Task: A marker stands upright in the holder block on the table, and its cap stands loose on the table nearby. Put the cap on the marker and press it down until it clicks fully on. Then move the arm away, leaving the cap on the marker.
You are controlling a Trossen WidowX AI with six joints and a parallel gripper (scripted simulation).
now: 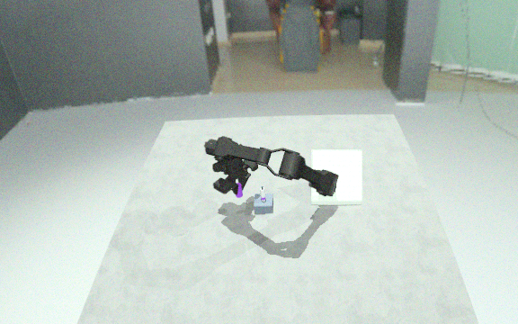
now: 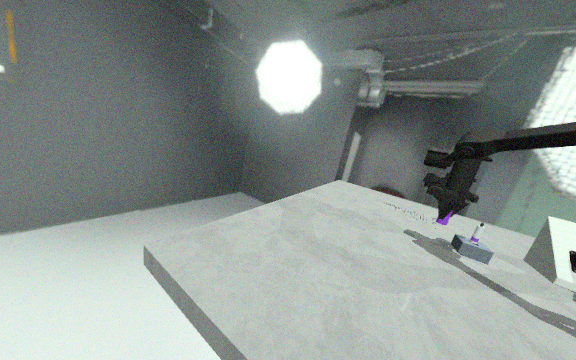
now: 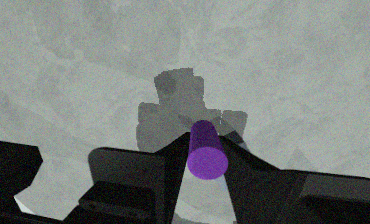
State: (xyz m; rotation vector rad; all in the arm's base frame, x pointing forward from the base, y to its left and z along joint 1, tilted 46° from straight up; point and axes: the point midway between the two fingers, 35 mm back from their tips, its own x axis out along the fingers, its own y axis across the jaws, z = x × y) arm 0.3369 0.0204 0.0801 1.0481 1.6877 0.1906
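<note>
Now: the holder block 9 cm behind my gripper tip, 6 cm below it and 1 cm to the right of it. Round my gripper tip: marker cap (1 cm above).
</note>
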